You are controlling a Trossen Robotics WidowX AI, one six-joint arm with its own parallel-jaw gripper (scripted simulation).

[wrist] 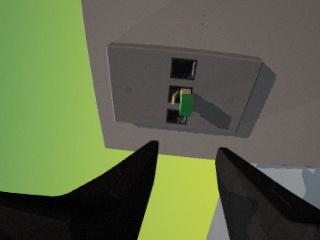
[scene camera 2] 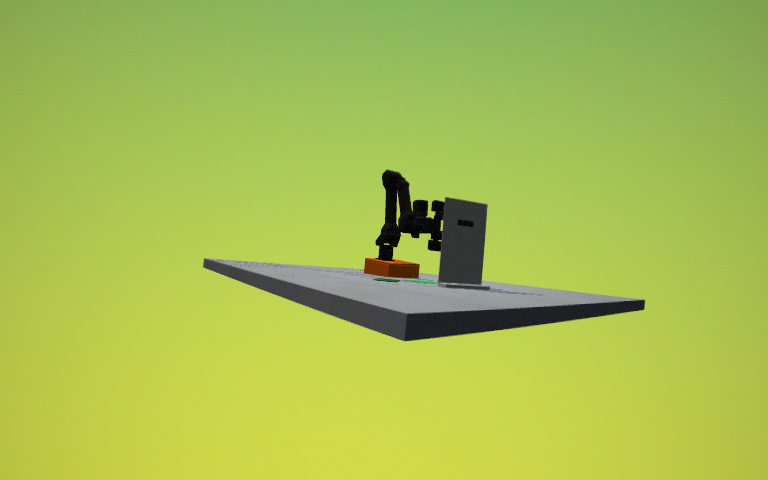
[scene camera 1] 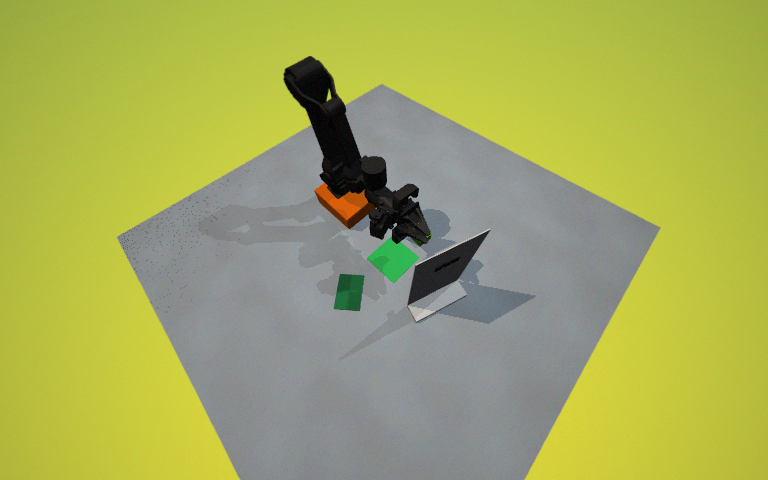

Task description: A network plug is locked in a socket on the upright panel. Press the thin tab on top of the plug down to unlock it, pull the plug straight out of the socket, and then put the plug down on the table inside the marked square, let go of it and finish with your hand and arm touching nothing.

Scene:
my gripper: wrist; scene camera 2; scene camera 1 428, 238
same spot on my gripper: [wrist: 118, 197] = [scene camera 2: 441, 219]
same spot on grey panel: [scene camera 2: 464, 225] = [scene camera 1: 444, 267]

